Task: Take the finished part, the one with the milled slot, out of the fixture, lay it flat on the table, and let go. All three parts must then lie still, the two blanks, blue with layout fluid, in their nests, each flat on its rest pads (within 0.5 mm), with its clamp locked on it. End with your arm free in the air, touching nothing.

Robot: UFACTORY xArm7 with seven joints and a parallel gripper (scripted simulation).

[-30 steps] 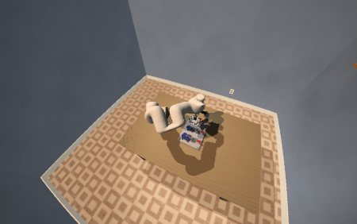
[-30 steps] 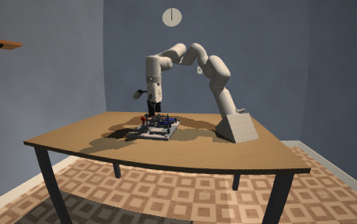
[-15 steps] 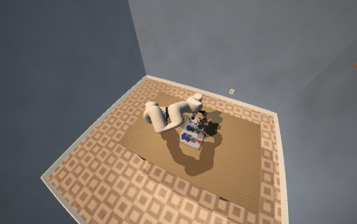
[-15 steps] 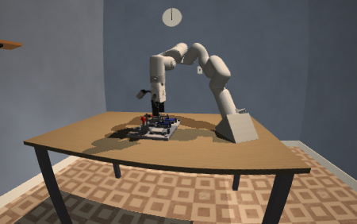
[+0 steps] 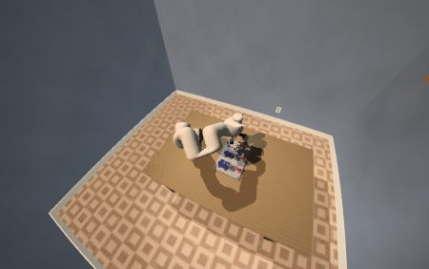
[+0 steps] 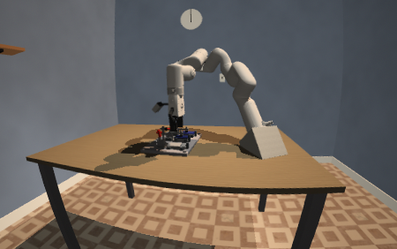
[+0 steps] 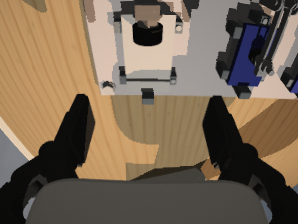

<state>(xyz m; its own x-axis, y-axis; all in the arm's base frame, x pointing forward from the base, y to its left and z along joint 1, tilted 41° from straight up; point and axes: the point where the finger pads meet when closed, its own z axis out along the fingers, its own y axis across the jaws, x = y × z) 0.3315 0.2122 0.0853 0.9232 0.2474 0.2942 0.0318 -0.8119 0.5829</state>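
My gripper is now 10 mm past the finished part and 90 mm above it. The rest, counted from my hand: grey fixture plate (60 mm ahead, 110 mm to the right, 110 mm below).
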